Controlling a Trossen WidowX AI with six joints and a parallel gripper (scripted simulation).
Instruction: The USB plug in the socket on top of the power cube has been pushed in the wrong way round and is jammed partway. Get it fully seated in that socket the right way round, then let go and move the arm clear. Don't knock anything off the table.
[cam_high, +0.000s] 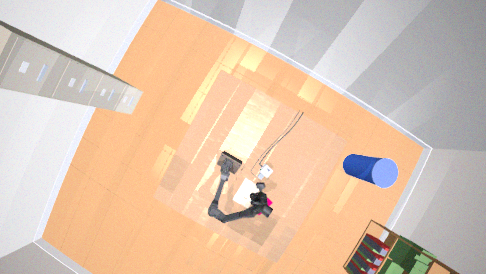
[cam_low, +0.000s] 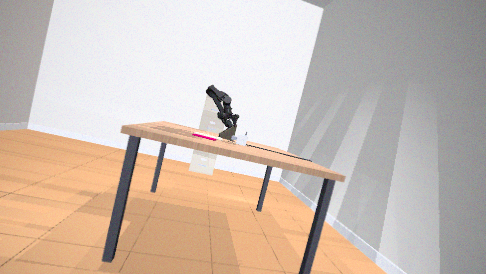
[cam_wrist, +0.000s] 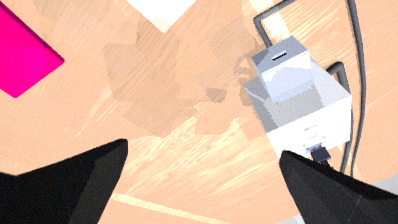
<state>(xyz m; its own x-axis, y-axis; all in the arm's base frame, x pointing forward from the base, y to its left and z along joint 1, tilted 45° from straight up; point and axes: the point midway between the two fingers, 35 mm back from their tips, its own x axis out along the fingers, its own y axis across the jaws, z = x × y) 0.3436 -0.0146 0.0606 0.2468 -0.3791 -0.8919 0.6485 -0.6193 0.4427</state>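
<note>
My gripper tip is 4 cm past the USB plug, 14 cm to the right of it and 2 cm above it. Also, from my gripper tip: flat pink object 10 cm ahead, 17 cm to the right, 11 cm below.
</note>
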